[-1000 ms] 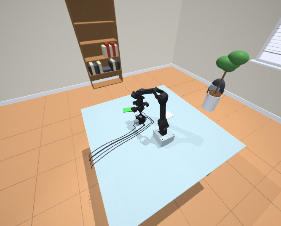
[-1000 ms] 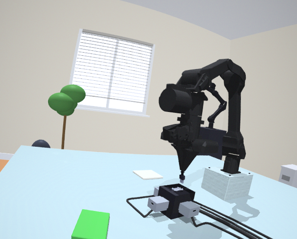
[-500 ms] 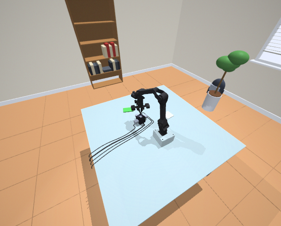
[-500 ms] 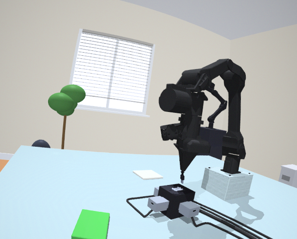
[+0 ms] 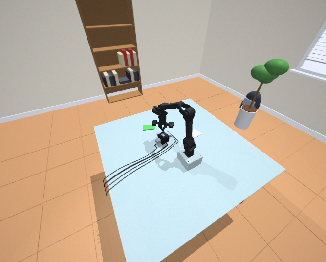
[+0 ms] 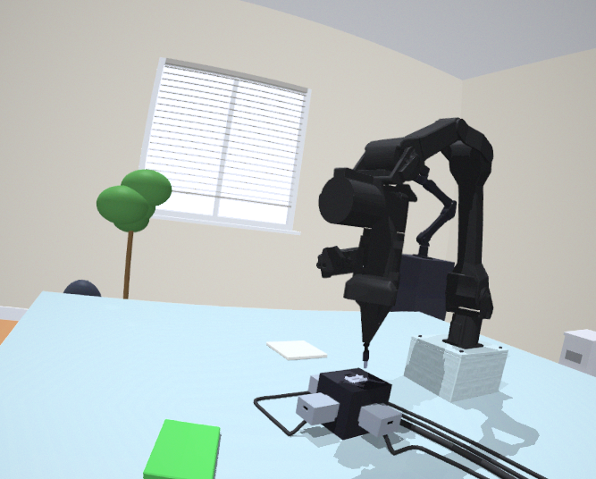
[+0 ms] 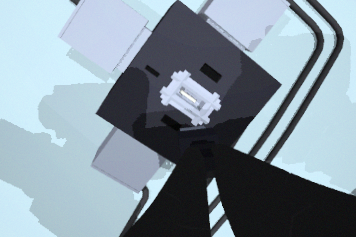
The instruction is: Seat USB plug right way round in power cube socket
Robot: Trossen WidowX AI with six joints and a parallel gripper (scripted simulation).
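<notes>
Right now the grey USB plug is 2 cm below my gripper tip. Round my gripper tip: green block 25 cm ahead, 13 cm below, 2 cm to the left; then USB socket 7 cm below, 1 cm to the right; then white flat pad 34 cm to the right, 13 cm below, 8 cm behind.
</notes>
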